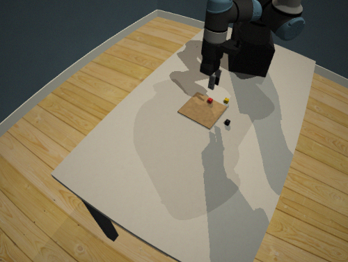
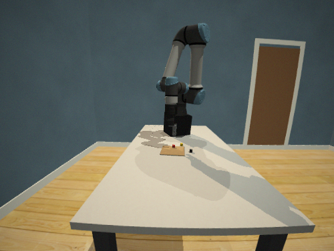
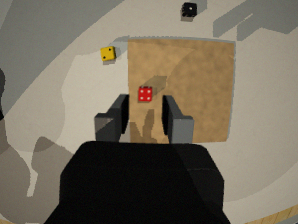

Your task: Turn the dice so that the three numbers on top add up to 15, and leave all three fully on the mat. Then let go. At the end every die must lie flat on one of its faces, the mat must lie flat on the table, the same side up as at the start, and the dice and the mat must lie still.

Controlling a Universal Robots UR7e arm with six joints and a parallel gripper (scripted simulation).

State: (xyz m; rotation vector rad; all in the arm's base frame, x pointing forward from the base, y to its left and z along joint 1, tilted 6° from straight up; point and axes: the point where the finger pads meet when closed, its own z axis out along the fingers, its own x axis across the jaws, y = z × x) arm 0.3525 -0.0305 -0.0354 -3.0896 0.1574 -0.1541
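Right now the yellow die is 10 cm below my hand, 5 cm to the left of it and 4 cm behind it. Round my hand: black die (10 cm to the left, 10 cm below, 6 cm ahead); red die (9 cm below); brown mat (10 cm below, 5 cm ahead, 1 cm to the right).
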